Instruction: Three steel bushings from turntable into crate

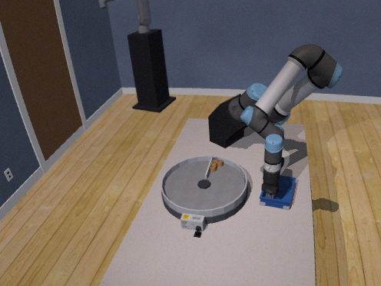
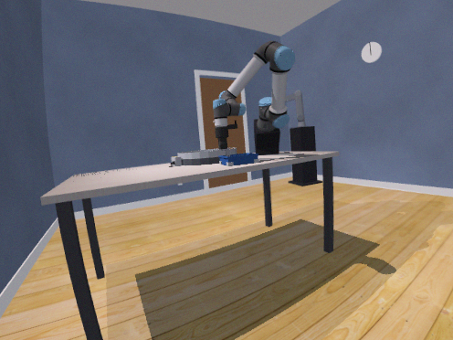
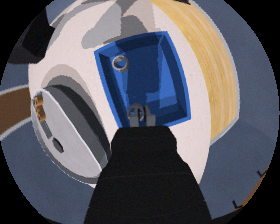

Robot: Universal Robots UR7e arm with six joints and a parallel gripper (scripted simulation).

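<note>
My hand is 5 cm past the blue crate, 2 cm to the right of it and 2 cm above it. The rest, counted from my hand: round grey turntable (33 cm to the right, 5 cm ahead, 1 cm above).
</note>
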